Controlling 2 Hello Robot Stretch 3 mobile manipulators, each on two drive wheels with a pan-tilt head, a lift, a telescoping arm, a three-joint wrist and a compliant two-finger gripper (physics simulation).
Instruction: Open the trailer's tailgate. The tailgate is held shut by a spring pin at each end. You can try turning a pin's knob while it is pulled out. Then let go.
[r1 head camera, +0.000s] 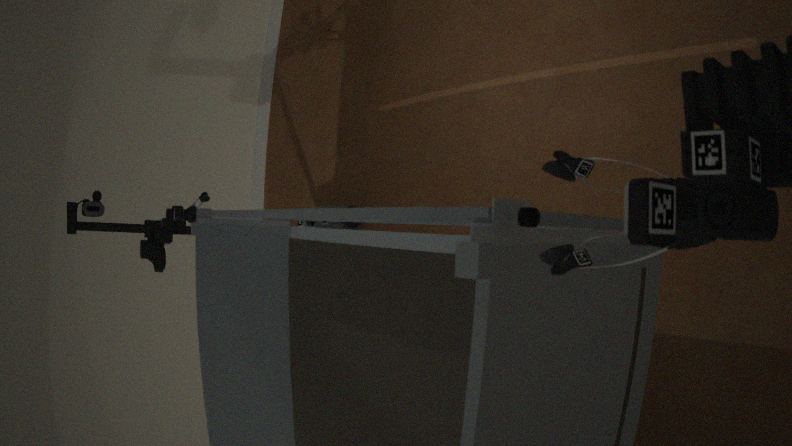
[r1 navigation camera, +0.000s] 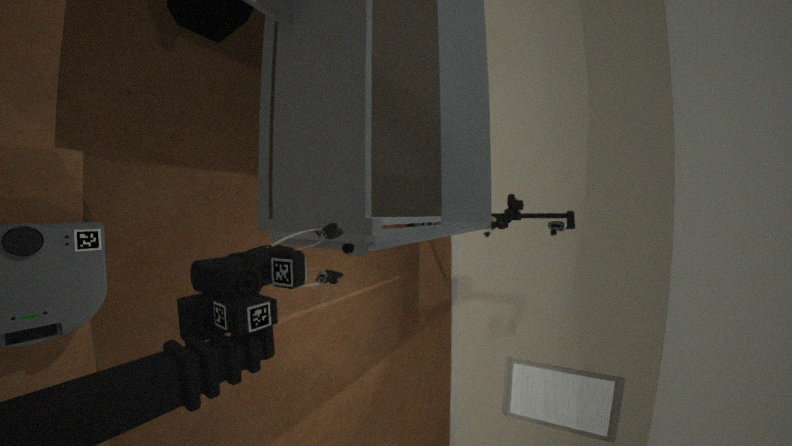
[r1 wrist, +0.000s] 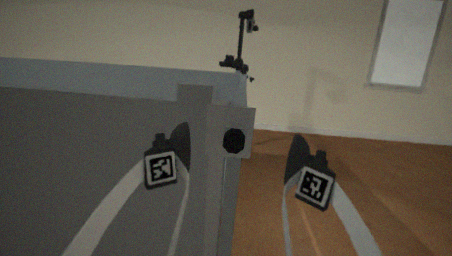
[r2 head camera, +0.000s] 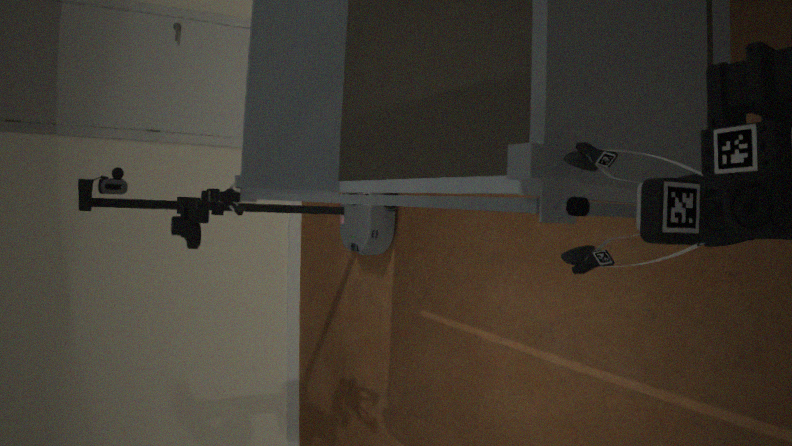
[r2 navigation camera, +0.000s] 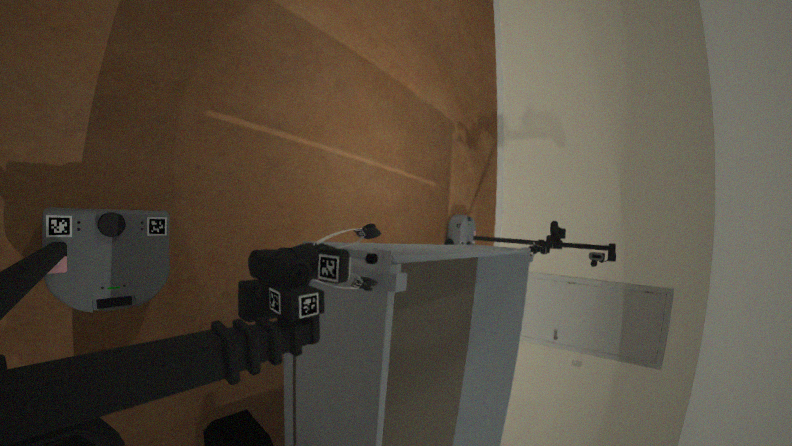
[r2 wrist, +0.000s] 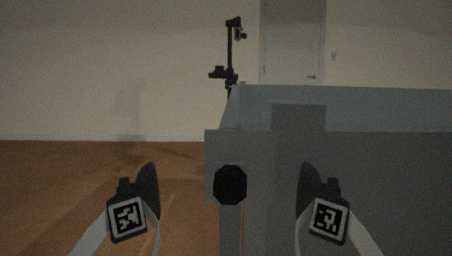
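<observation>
The trailer's tailgate (r1 head camera: 376, 214) (r1 navigation camera: 421, 236) (r2 head camera: 476, 203) stands upright across the rear, seen nearly edge-on. One black pin knob (r1 head camera: 528, 216) (r1 navigation camera: 348, 248) (r1 wrist: 234, 140) is at r1's end. r1's gripper (r1 head camera: 558, 212) (r1 wrist: 240, 150) is open, its fingertips short of that knob, with one finger before the side wall and one outside. The other black knob (r2 head camera: 577, 202) (r2 navigation camera: 371, 258) (r2 wrist: 230, 181) is at r2's end. r2's gripper (r2 head camera: 577, 210) (r2 wrist: 229, 192) is open, its fingers wide apart with the knob seen between them. Pin positions inside the brackets are hidden.
The trailer side walls (r1 head camera: 565, 343) (r2 head camera: 620, 72) stand beside each gripper. A black wheel (r1 navigation camera: 210, 19) (r2 navigation camera: 238, 429) is beside the trailer. The other robot (r1 head camera: 110, 227) (r2 head camera: 133, 204) stands beyond the far end of the tailgate. A door (r2 wrist: 292, 40) is in the wall behind.
</observation>
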